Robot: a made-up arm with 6 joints. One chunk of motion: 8 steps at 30 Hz.
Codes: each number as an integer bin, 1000 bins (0 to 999) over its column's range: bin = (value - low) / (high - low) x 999, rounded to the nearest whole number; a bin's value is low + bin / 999 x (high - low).
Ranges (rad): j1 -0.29..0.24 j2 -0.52..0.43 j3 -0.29..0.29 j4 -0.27..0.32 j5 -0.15..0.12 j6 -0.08..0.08
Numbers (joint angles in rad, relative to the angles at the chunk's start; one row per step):
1: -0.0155 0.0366 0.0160 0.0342 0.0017 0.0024
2: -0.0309 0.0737 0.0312 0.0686 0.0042 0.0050
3: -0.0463 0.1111 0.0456 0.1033 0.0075 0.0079
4: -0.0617 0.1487 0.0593 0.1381 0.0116 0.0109
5: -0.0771 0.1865 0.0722 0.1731 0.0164 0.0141
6: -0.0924 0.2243 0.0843 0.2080 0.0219 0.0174
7: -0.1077 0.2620 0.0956 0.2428 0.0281 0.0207
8: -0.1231 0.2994 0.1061 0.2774 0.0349 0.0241
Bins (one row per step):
1: 517 585 527 515 561 514
2: 488 624 553 573 571 531
3: 459 664 578 632 583 549
4: 430 703 602 691 598 568
5: 401 743 624 750 616 588
6: 372 783 645 809 636 608
7: 344 822 664 868 659 629
8: 315 862 682 927 684 650

